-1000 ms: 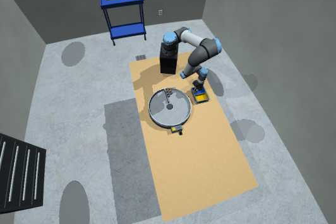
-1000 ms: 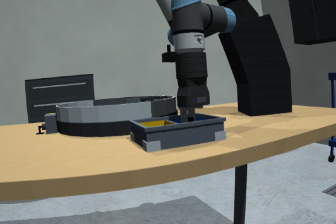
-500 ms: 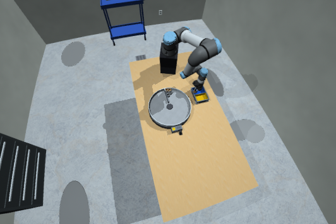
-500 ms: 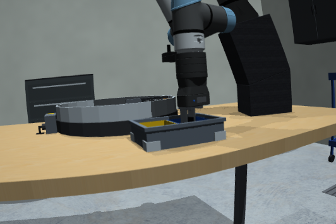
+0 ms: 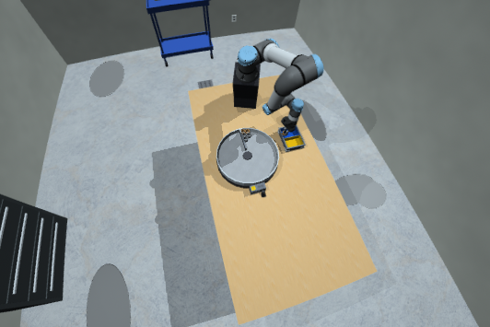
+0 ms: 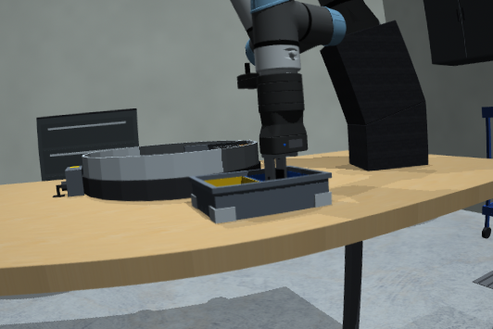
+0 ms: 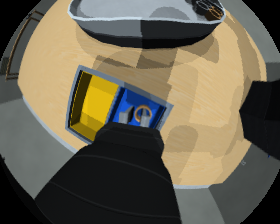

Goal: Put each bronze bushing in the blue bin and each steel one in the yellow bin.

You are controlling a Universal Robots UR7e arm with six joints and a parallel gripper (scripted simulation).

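My gripper is now 50 mm short of the grey two-part tray, 20 mm to the right of it and 10 mm above it. The rest, counted from my hand: round grey turntable (350 mm to the right, 60 mm ahead, 20 mm above).
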